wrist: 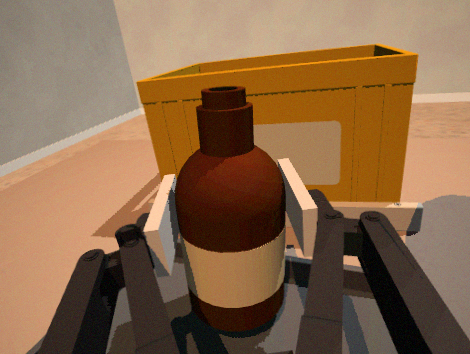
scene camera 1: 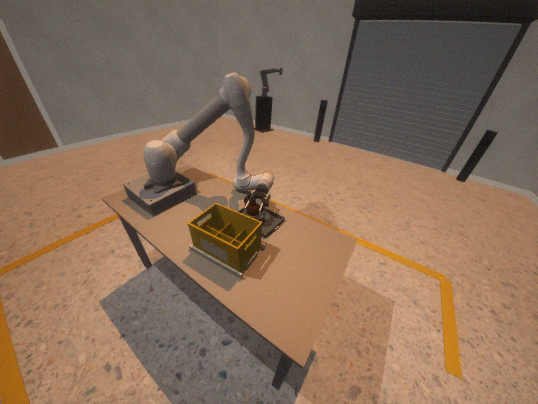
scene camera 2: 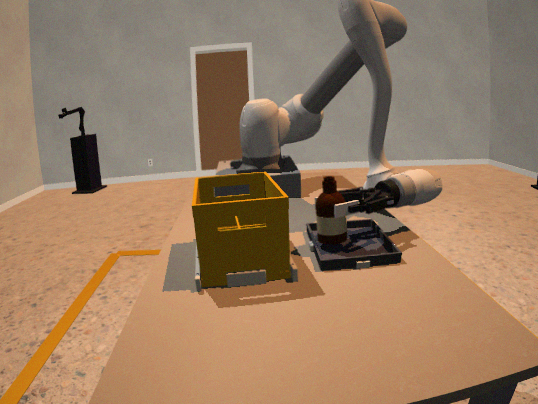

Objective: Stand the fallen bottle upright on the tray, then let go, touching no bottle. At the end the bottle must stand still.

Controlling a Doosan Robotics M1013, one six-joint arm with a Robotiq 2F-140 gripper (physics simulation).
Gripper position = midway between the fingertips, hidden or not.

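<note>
I can see my gripper (scene camera 2: 324,207), and the wrist view gives me the gripper (wrist: 229,185) too. There is also a brown bottle (scene camera 2: 330,230), and I see the bottle (wrist: 230,197) from the wrist as well.
</note>
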